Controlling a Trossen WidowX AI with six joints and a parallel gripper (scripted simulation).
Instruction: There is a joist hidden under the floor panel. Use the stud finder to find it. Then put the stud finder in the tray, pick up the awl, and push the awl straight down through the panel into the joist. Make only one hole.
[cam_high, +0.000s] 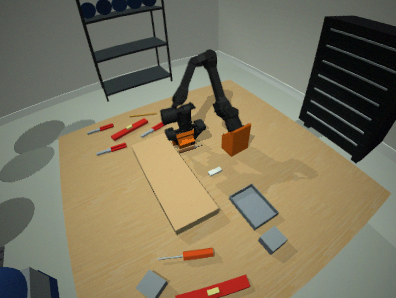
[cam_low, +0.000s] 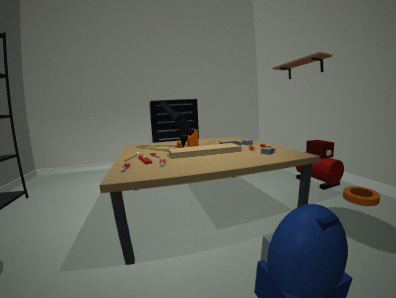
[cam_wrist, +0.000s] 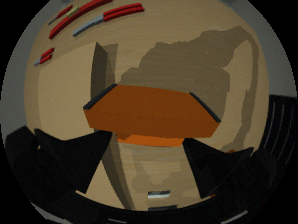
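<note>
My gripper tip is 20 mm past the orange stud finder, 10 mm to the left of it and 10 mm above it. Round my gripper tip: indicator window (30 mm behind, 10 mm to the left, 20 mm below); grey tray (60 mm behind, 450 mm to the left, 20 mm below); awl (20 mm behind, 30 mm to the left, 30 mm below).
</note>
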